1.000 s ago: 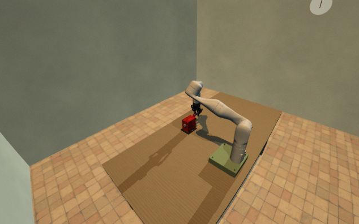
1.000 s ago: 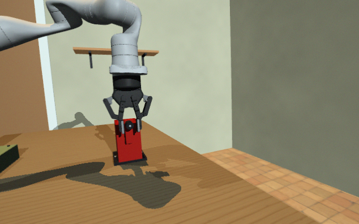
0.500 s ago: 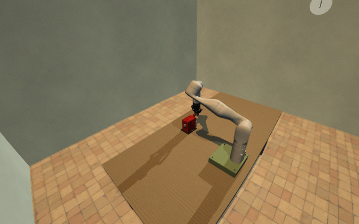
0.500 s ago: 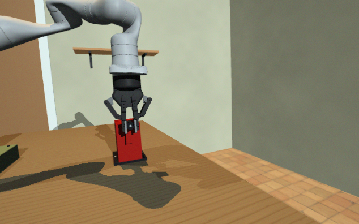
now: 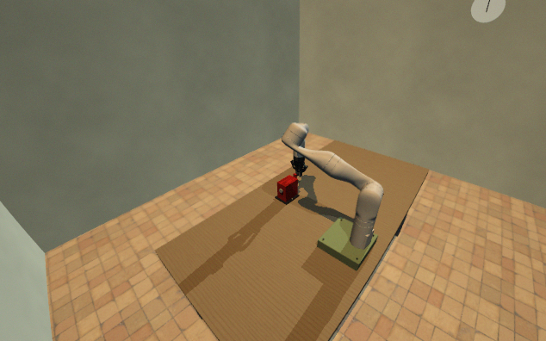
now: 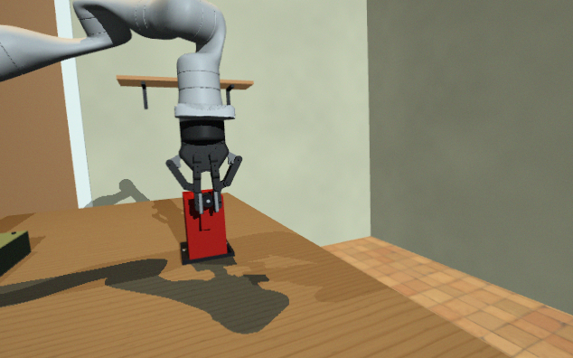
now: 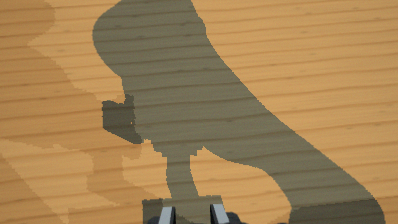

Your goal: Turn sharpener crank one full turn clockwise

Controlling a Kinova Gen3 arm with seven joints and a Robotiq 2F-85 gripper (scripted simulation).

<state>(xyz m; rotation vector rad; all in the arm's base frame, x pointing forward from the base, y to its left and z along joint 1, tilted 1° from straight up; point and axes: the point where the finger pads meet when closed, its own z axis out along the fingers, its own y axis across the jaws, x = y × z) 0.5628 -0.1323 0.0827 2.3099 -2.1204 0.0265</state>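
Now: hand 1 cm to the right of the black crank knob.
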